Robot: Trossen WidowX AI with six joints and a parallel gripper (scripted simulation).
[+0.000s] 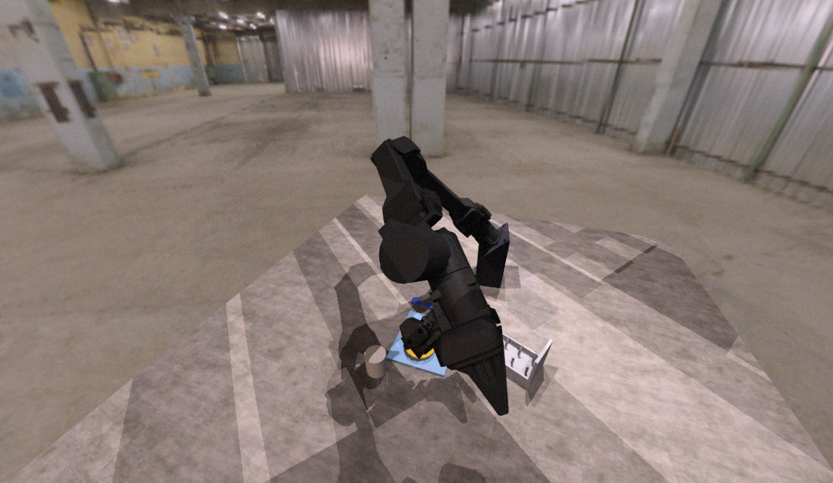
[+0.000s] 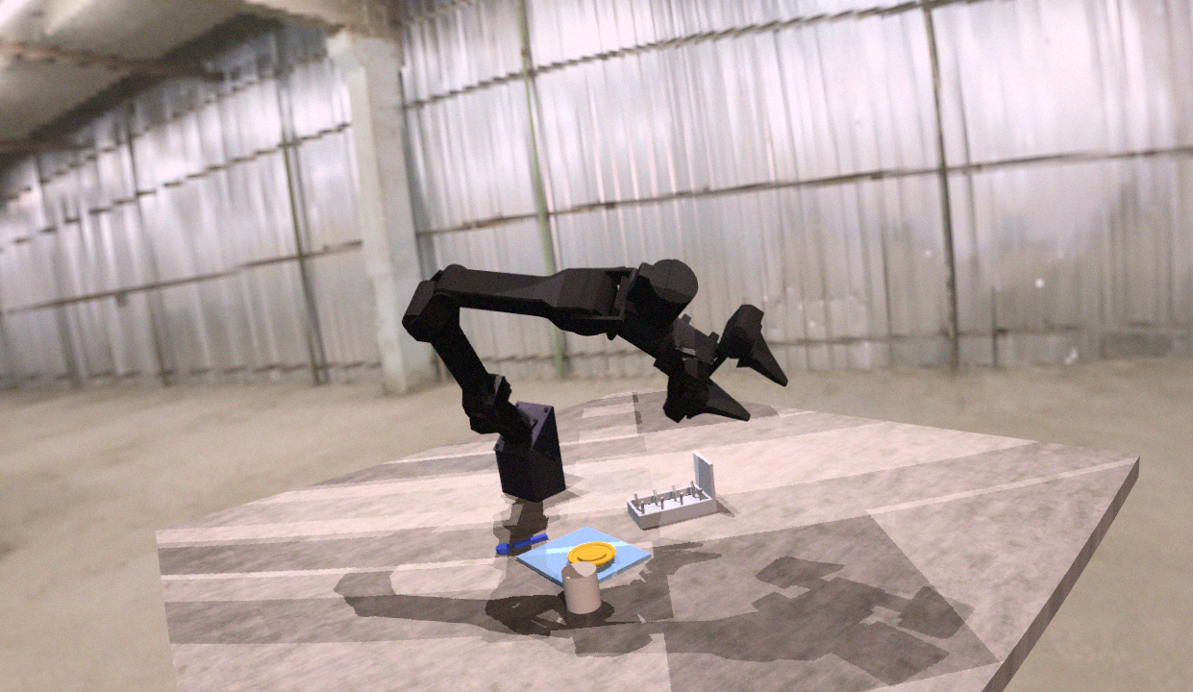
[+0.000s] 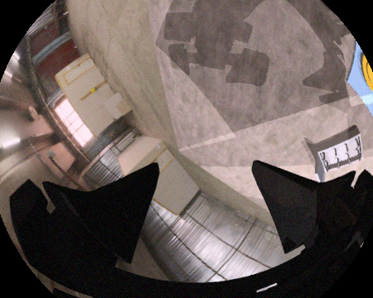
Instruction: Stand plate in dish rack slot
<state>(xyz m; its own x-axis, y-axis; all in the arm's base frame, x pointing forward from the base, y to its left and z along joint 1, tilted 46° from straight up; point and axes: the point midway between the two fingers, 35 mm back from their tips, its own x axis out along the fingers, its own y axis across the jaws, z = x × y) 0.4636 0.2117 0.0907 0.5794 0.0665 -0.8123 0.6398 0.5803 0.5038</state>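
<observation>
Now: the yellow plate 200 mm below my gripper tip, 180 mm to the right of it and 180 mm behind it. Also, from my gripper tip: grey dish rack 240 mm behind, 190 mm below, 10 mm to the left; then beige cup 240 mm to the right, 190 mm below, 100 mm behind; then small blue utensil 310 mm behind, 230 mm to the right, 210 mm below.
</observation>
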